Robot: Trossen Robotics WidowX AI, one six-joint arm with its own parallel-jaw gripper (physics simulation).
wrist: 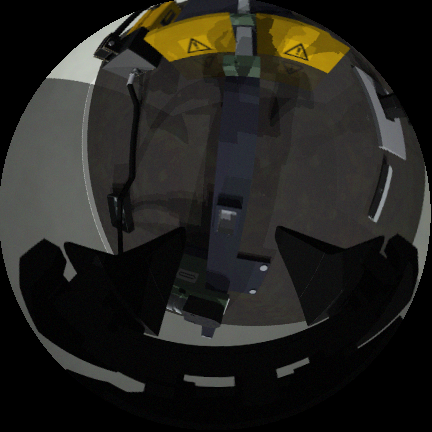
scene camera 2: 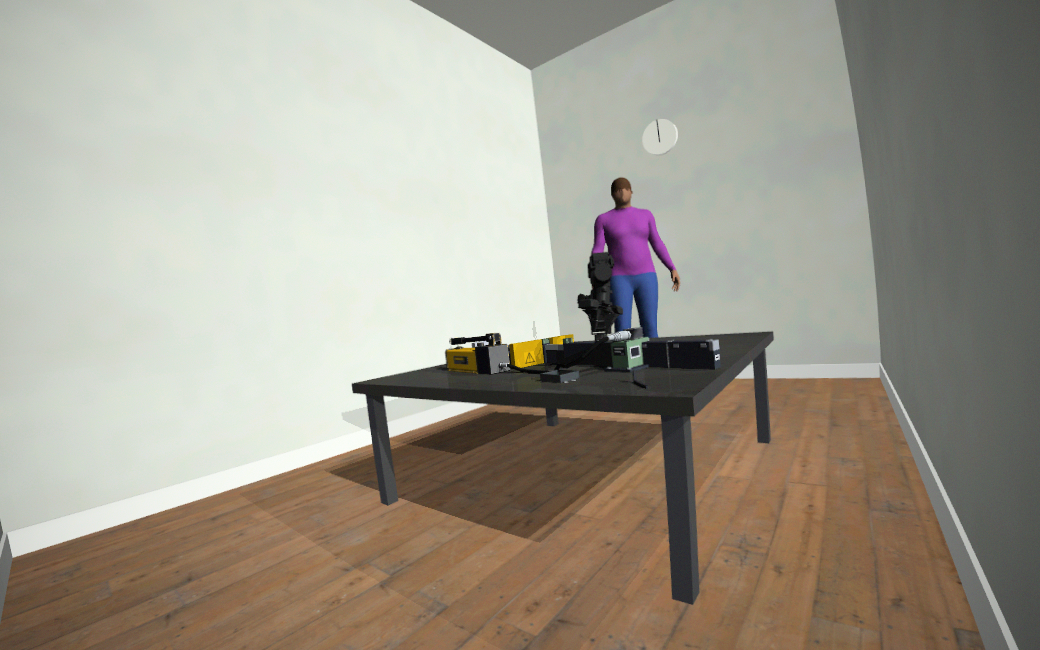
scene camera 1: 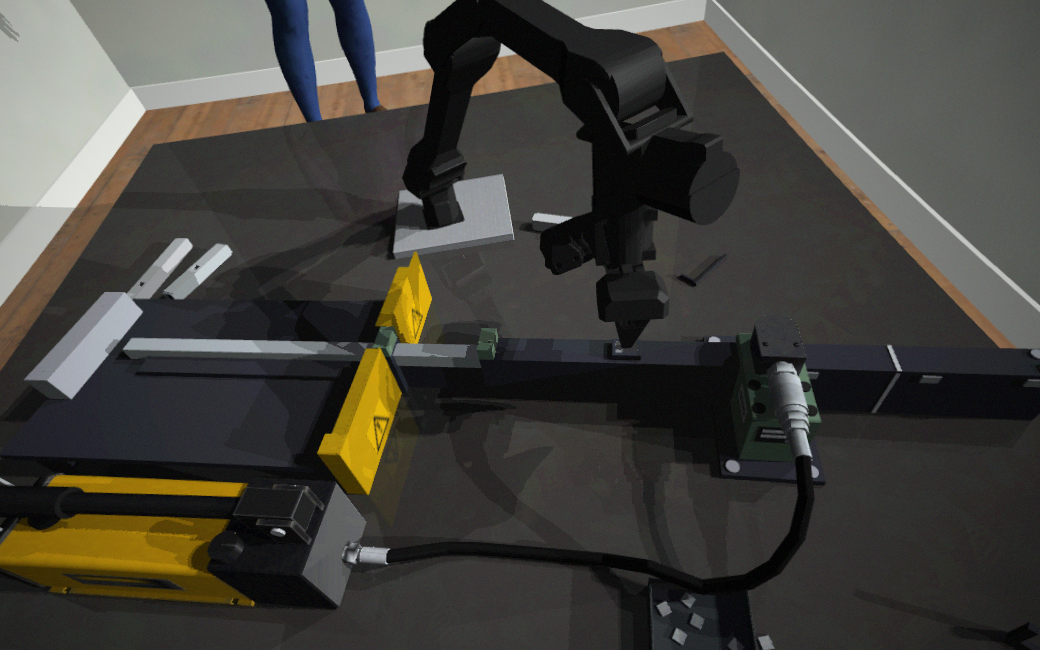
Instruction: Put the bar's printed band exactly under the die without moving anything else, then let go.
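Pixels of known places: gripper, fingertip midpoint: (wrist: 231,232) (scene camera 2: 600,332) (scene camera 1: 622,326); arm's base, link origin: (scene camera 1: 443,216).
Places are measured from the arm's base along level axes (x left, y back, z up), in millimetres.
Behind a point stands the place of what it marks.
A long pale bar (scene camera 1: 253,348) @(z 61, x -284, y -262 mm) (wrist: 244,41) @(z 61, x -63, y -351 mm) runs through the yellow guard and ends near a green guide block (scene camera 1: 487,343) @(z 84, x -1, y -386 mm) (wrist: 241,66) @(z 83, x 9, y -382 mm) on a dark rail (scene camera 1: 552,351) @(z 67, x 69, y -411 mm) (wrist: 237,130) @(z 67, x 69, y -409 mm). No printed band can be made out on it. A green head unit (scene camera 1: 766,440) @(z 41, x 241, y -580 mm) (scene camera 2: 626,354) @(z 40, x 275, y -594 mm) stands over the rail at the right; the die cannot be told apart. My gripper (scene camera 1: 630,341) @(z 100, x 147, y -433 mm) (wrist: 231,232) @(z 100, x 147, y -433 mm) is open and points down over a small dark fitting with a pale insert (scene camera 1: 625,351) @(z 61, x 149, y -437 mm) (wrist: 226,220) @(z 61, x 151, y -444 mm) on the rail, between guide block and head. Nothing is between its fingers.
Yellow guard panels (scene camera 1: 364,429) @(z 53, x -159, y -430 mm) (wrist: 295,50) @(z 19, x -83, y -253 mm) flank the bar. A cable (scene camera 1: 529,551) @(z 3, x -21, y -597 mm) (wrist: 134,135) @(z -1, x -30, y -586 mm) links the yellow machine (scene camera 1: 115,544) @(z 75, x -390, y -488 mm) to the head. A tray of small pieces (scene camera 1: 723,613) @(z -7, x 132, y -699 mm) lies in front. A thick pale block (scene camera 1: 84,344) @(z 75, x -489, y -186 mm) stands at left, and a grey plate (scene camera 1: 484,218) @(z 2, x 65, y -40 mm) lies behind.
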